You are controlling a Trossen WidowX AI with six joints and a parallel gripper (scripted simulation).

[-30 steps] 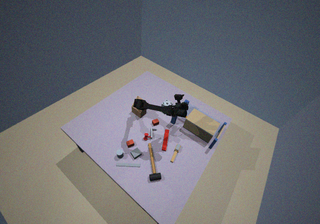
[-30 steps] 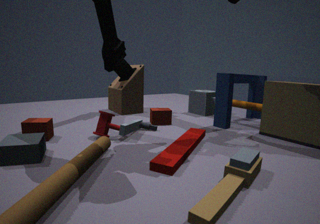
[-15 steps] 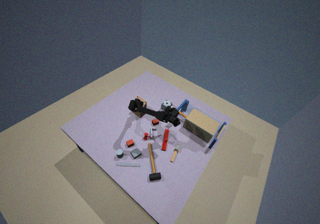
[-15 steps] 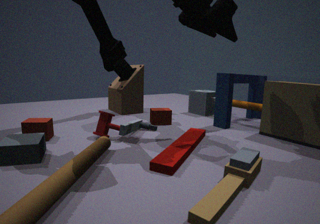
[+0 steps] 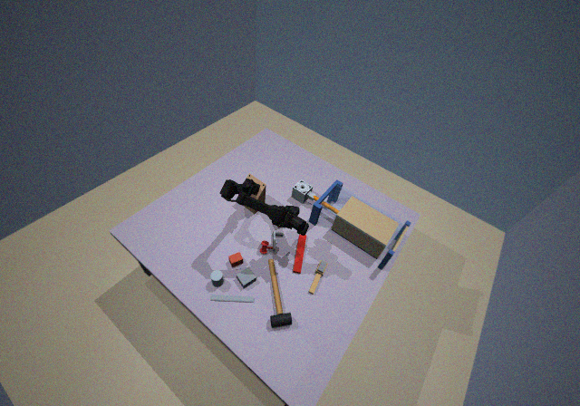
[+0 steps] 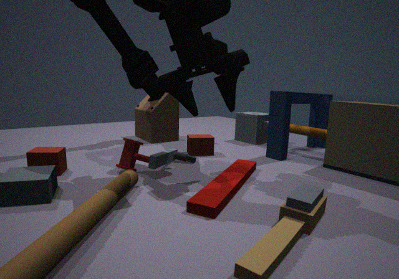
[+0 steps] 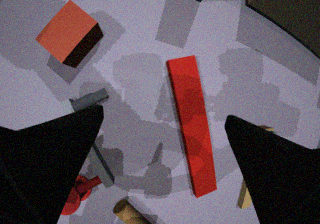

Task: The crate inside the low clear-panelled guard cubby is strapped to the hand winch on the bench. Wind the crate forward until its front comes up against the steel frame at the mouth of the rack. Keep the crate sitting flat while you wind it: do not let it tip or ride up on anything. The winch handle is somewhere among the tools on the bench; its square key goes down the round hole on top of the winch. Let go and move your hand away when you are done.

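Right now the winch handle is 70 mm behind my gripper tip, 80 mm to the right of it and 90 mm below it. Round my gripper tip: brush (220 mm ahead, 100 mm to the right, 90 mm below); red knob (80 mm behind, 120 mm to the right, 80 mm below); red bar (80 mm ahead, 40 mm to the right, 110 mm below).
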